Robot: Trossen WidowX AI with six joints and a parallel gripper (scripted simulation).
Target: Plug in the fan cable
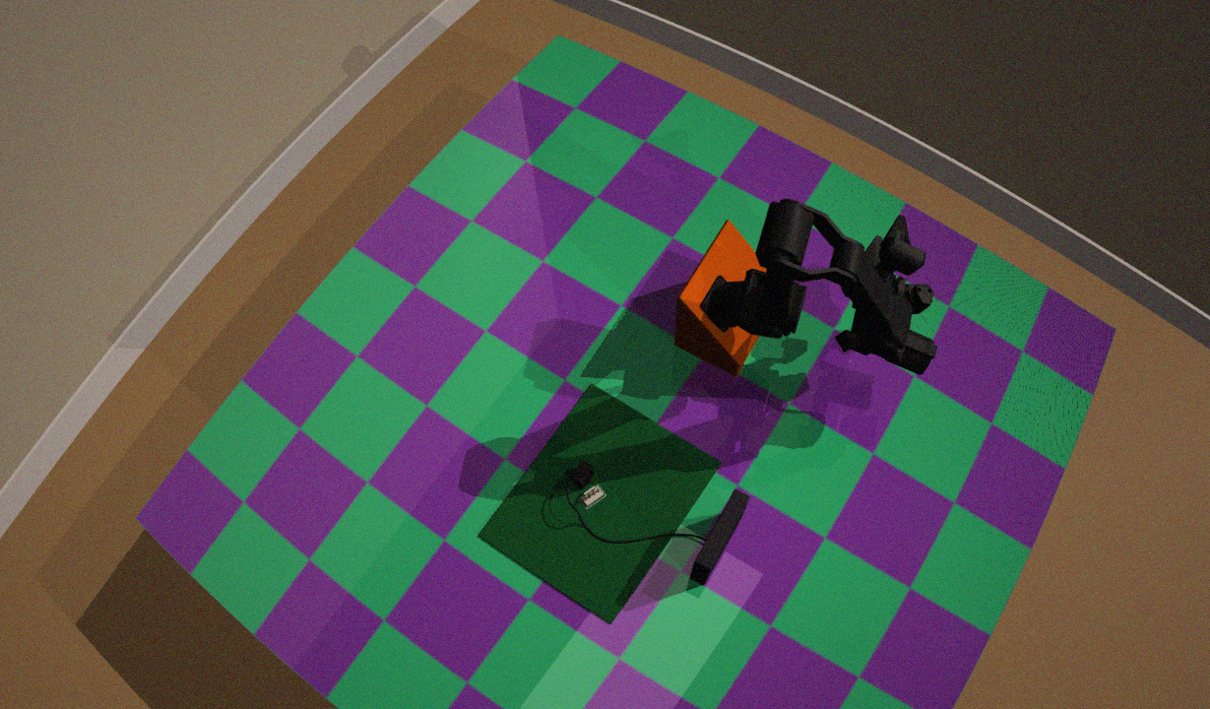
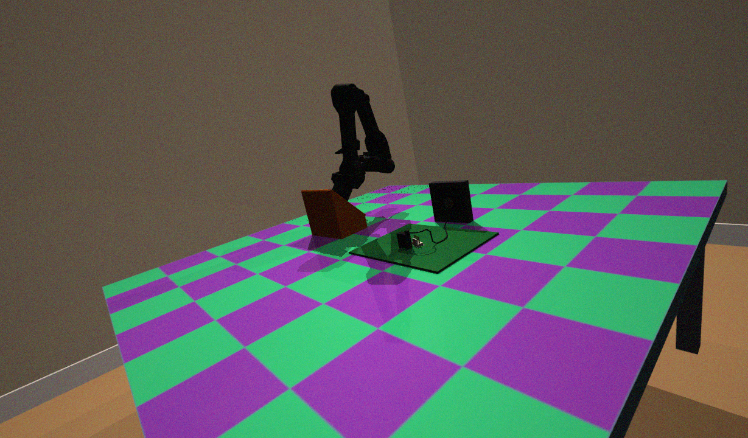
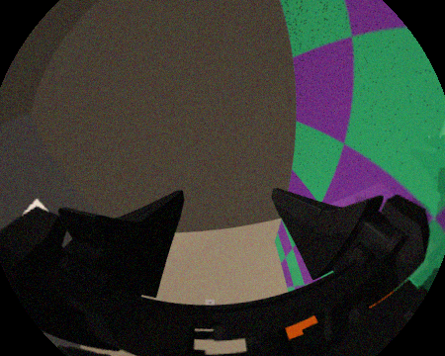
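My gripper tip is 53 cm short of the black plug, 25 cm to the left of it and 18 cm above it. The rest, counted from my gripper tip: white four-pin header: 54 cm ahead, 22 cm to the right, 20 cm below; then black fan: 52 cm ahead, 3 cm to the right, 15 cm below; then dark green board: 54 cm ahead, 21 cm to the right, 22 cm below.
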